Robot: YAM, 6 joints.
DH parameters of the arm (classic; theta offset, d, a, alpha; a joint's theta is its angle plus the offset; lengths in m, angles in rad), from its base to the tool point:
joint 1: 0 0.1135 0.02 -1.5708
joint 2: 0 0 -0.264 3.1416
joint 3: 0.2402 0 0.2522 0
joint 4: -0.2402 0 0.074 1.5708
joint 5: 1.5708 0 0 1.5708
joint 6: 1.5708 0.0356 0 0
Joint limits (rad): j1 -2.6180..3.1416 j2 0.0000..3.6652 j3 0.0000..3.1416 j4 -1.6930..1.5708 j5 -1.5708..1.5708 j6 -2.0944..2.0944
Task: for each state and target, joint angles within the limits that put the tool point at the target. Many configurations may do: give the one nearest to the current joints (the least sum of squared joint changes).
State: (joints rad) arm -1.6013 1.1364 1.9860 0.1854 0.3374 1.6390
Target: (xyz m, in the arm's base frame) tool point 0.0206 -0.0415 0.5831
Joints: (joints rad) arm -1.1304 0.7658 1.5270 -0.0173 -0.0265 1.6390
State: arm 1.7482 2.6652 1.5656 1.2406 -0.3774 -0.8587
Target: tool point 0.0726 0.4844 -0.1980
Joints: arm 1.4012 3.3060 1.9428 0.9743 -0.2903 -0.8587
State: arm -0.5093 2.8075 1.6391 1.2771 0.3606 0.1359
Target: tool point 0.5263 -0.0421 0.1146
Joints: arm -0.0571 2.5931 1.5883 1.3665 0.3431 0.1359
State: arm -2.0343 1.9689 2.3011 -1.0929 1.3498 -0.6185
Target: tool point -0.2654 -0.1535 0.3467
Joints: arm -2.5050 1.6791 1.6529 -1.4281 1.3040 -0.6185
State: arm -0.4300 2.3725 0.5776 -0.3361 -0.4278 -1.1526
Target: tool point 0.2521 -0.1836 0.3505
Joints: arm -0.6779 1.3495 1.1898 -0.2350 -0.4379 -1.1526
